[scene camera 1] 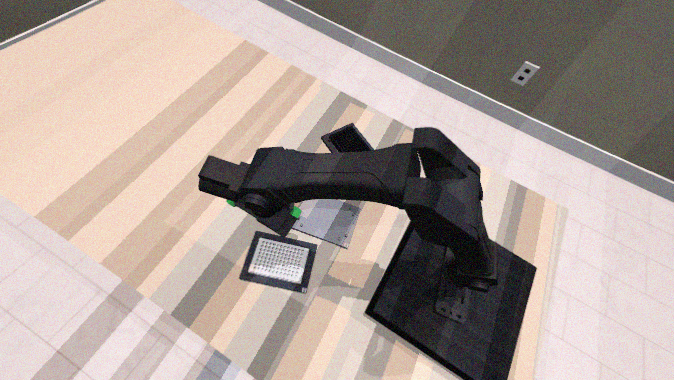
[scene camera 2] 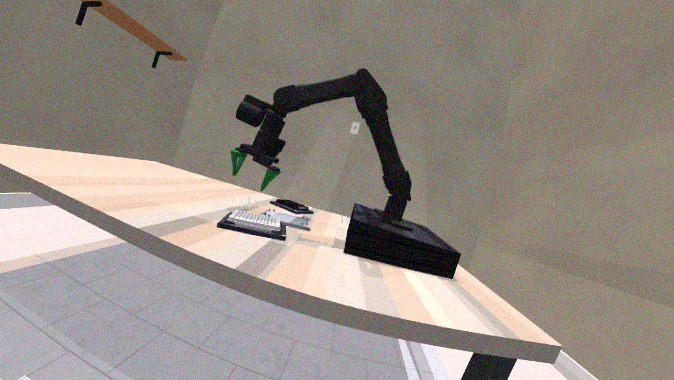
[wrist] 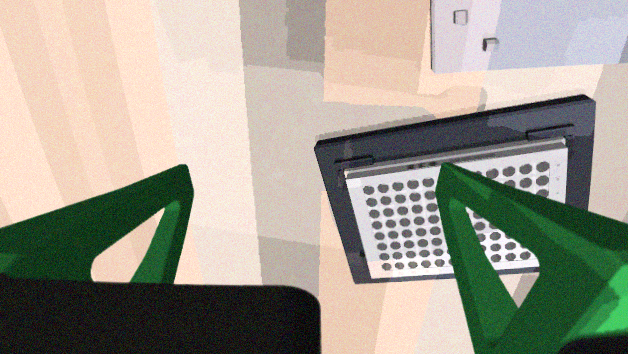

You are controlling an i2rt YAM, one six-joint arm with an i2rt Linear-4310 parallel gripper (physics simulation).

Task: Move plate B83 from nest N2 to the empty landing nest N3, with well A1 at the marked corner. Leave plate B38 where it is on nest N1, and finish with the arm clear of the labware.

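Observation:
A white many-welled plate sits in a dark nest. An empty pale grey nest with small posts lies beside it. A black plate on a dark base lies beyond, partly hidden by the arm in scene camera 1. No plate or nest number is readable. My gripper is open and empty, high above the table. In the wrist view its right finger overlaps the white plate, and its left finger is over the table.
The arm's black base block stands on the striped wooden table, to the right of the nests. The arm reaches over the grey nest. A wooden shelf is on the wall at the upper left.

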